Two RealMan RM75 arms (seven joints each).
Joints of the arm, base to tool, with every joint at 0 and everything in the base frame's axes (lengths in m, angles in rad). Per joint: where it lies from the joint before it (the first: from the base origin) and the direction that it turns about. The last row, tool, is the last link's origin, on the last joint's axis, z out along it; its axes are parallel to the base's.
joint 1: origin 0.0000 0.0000 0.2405 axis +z
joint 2: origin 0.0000 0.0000 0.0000 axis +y
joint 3: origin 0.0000 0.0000 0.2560 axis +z
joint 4: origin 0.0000 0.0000 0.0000 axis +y
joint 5: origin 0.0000 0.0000 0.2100 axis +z
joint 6: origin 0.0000 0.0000 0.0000 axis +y
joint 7: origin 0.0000 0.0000 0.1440 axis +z
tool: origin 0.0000 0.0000 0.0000
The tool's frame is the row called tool.
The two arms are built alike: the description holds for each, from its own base.
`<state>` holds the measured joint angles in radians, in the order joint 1, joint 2, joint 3, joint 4, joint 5, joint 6, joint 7, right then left.
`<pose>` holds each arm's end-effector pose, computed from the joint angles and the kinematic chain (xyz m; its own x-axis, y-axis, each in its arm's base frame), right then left.
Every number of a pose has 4 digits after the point.
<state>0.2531 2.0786 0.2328 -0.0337 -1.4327 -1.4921 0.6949 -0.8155 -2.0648 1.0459 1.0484 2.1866 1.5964 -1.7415</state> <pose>0.3980 0.2394 0.0606 0.3440 0.2643 -0.9010 -0.9390 0.0982 -0.3297 -0.1201 0.3868 0.0072 0.9941 0.0538 0.0944 0.0638 -0.9923 -0.1060</pose>
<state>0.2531 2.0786 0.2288 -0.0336 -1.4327 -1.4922 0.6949 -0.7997 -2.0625 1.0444 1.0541 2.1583 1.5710 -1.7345</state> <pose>0.3976 0.2395 0.0601 0.3442 0.2620 -0.9016 -0.9389 0.0952 -0.3307 -0.1213 0.3888 0.0099 0.9907 0.0539 0.1247 0.0705 -0.9886 -0.1331</pose>
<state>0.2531 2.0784 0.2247 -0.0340 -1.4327 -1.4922 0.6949 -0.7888 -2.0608 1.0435 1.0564 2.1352 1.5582 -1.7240</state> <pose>0.3974 0.2397 0.0598 0.3450 0.2596 -0.9020 -0.9386 0.0922 -0.3324 -0.1220 0.3894 0.0117 0.9879 0.0490 0.1470 0.0707 -0.9867 -0.1466</pose>
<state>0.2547 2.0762 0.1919 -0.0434 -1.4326 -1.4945 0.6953 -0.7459 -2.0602 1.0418 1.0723 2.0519 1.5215 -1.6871</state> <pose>0.3954 0.2414 0.0590 0.3573 0.2437 -0.9016 -0.9337 0.0672 -0.3518 -0.1241 0.3890 0.0175 0.9738 0.0285 0.2256 0.0725 -0.9793 -0.1889</pose>
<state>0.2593 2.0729 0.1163 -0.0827 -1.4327 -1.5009 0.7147 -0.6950 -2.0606 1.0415 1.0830 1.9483 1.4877 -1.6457</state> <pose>0.3914 0.2455 0.0600 0.3834 0.2118 -0.8990 -0.9202 0.0046 -0.3914 -0.1275 0.3865 0.0238 0.9482 0.0108 0.3176 0.0871 -0.9699 -0.2272</pose>
